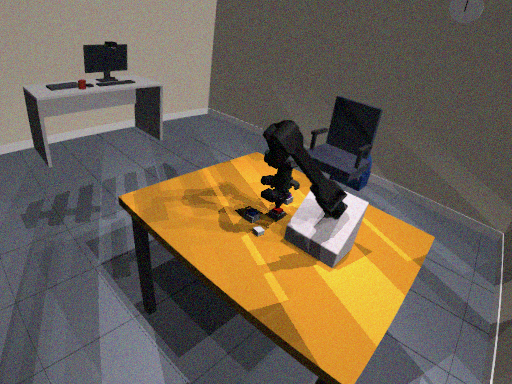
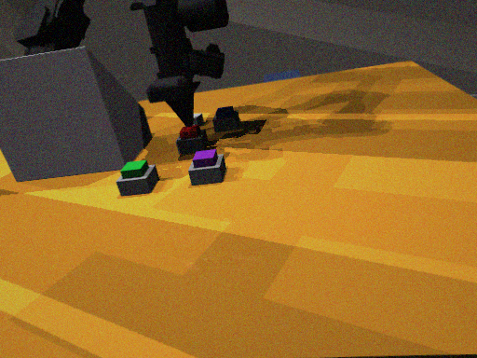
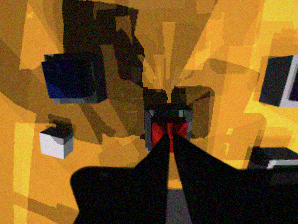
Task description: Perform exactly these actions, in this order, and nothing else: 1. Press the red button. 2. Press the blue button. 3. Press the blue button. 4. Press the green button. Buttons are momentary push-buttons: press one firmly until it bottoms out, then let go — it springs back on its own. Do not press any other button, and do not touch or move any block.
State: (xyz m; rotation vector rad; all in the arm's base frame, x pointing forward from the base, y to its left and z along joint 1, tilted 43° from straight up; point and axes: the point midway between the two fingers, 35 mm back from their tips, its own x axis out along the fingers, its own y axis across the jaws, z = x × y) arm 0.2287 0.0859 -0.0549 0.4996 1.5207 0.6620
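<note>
My gripper tip is now 1 cm above the red button. The rest, counted from my gripper tip: small grey block 4 cm behind, 14 cm to the left, 3 cm below; blue button 4 cm ahead, 10 cm to the left, 1 cm below; purple button 6 cm ahead, 13 cm to the right, 1 cm below.
</note>
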